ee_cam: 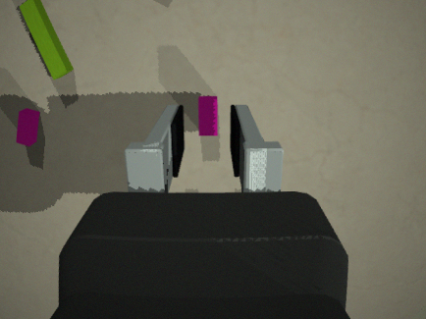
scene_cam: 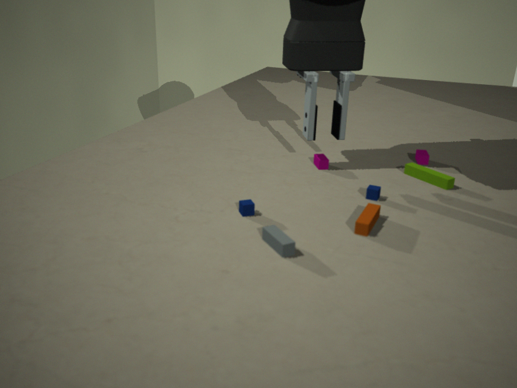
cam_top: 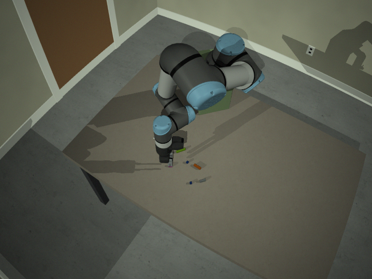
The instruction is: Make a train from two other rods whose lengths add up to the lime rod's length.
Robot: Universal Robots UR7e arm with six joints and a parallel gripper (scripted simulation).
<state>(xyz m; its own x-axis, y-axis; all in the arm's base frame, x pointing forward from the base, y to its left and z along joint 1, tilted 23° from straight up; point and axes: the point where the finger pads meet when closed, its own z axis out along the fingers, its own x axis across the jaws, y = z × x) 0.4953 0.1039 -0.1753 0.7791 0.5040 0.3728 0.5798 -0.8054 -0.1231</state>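
Now: the grey rod 180 mm to the left of my hand, 40 mm below it and 40 mm behind it. Round my hand: lime rod (100 mm behind, 40 mm below, 20 mm to the right); then orange rod (110 mm to the left, 80 mm behind, 40 mm below).
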